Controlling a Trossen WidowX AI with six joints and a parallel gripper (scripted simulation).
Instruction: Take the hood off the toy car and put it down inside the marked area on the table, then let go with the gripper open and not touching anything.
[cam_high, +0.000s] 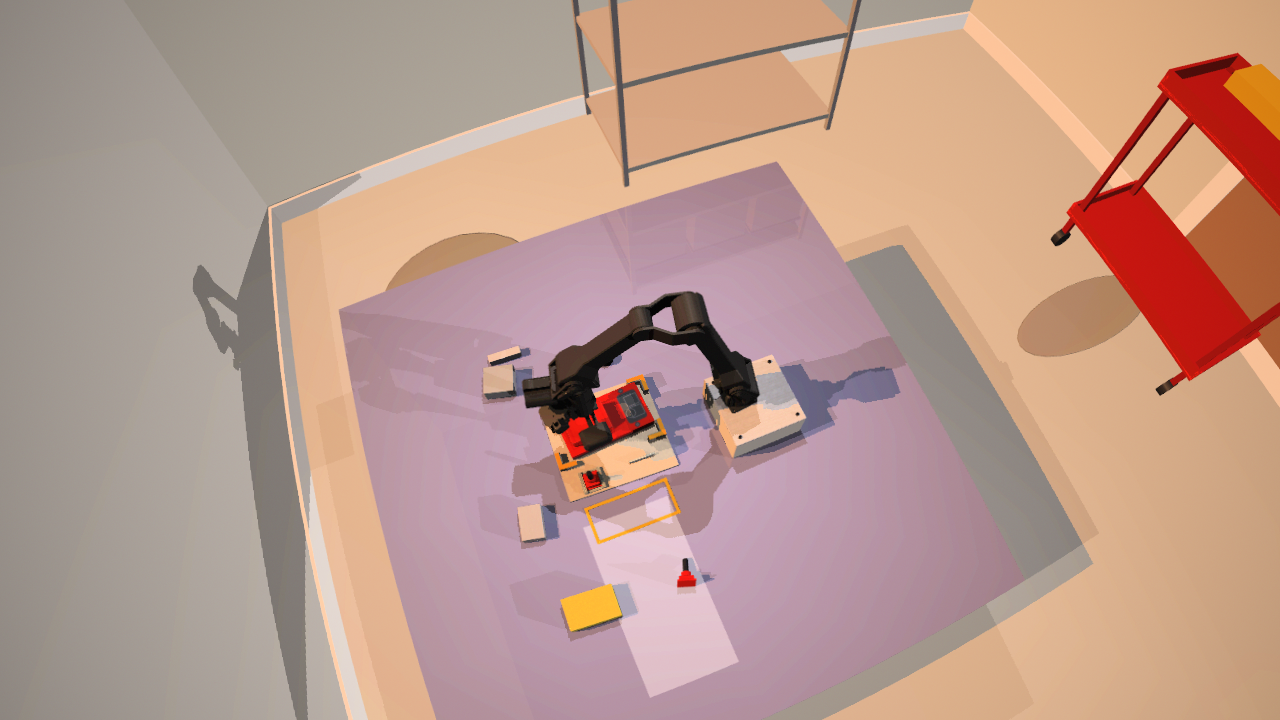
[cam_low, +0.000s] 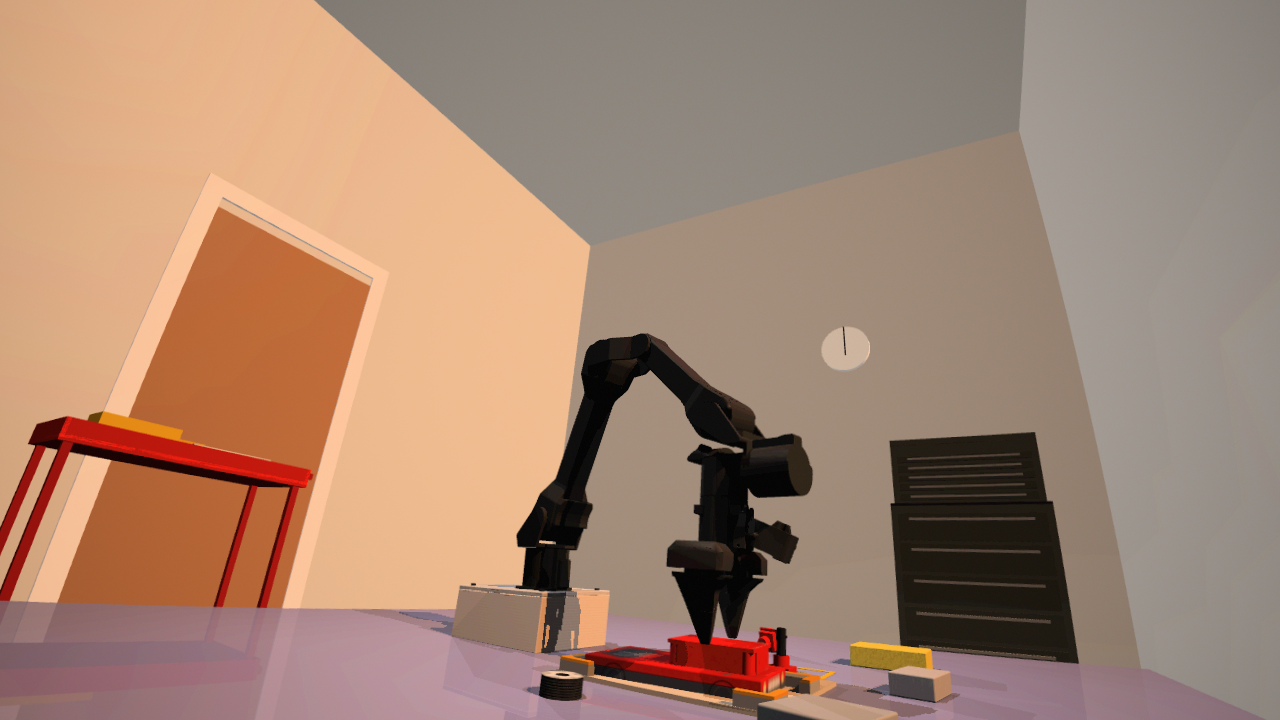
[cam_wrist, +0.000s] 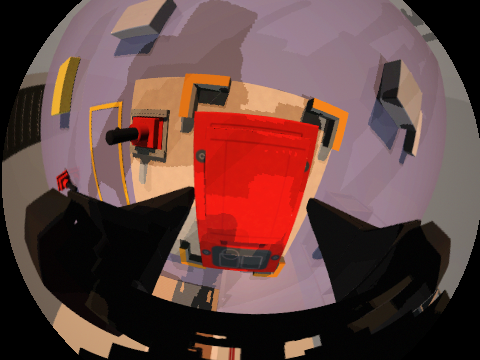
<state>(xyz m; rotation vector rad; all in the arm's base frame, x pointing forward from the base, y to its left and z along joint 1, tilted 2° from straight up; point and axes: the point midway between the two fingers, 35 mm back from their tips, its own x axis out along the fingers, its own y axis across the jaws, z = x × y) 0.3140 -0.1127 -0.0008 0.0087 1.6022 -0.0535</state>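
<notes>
My gripper tip is 10 mm above the red hood. From my gripper tip the other things lie so: black wheel 110 mm behind, 140 mm to the right, 40 mm below; yellow block 170 mm ahead, 370 mm to the left, 40 mm below.
</notes>
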